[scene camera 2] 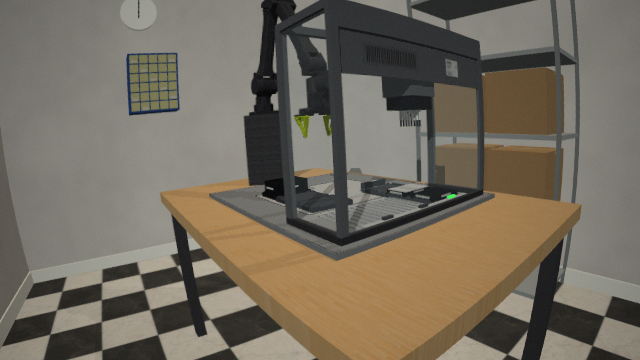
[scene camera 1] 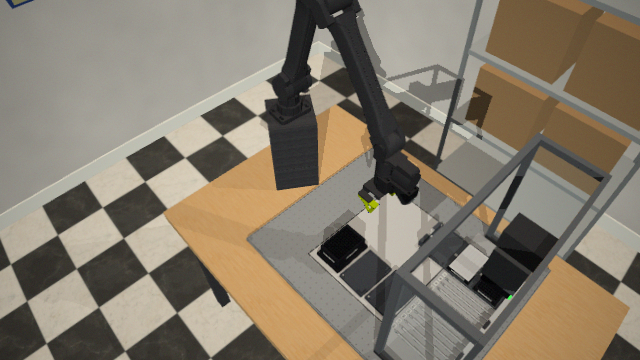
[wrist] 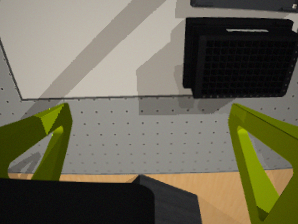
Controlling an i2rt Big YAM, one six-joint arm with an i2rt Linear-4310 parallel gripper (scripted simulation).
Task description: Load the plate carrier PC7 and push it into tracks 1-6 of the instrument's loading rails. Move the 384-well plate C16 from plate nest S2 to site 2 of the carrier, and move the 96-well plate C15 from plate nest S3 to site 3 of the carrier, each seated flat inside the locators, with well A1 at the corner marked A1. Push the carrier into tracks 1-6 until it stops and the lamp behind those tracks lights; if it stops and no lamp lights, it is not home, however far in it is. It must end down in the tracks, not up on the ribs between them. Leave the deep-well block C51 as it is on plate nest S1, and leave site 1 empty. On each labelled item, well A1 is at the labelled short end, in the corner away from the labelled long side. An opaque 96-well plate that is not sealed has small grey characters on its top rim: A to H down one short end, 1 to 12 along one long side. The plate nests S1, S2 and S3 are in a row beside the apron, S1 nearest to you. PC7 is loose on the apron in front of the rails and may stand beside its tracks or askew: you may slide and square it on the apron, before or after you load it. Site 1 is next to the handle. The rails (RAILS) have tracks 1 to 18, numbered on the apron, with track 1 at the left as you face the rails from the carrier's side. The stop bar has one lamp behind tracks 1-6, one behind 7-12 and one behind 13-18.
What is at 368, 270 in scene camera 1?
A plate nest S2.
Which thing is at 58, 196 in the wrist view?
My gripper.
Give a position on a dark grey carrier PC7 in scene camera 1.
454, 244
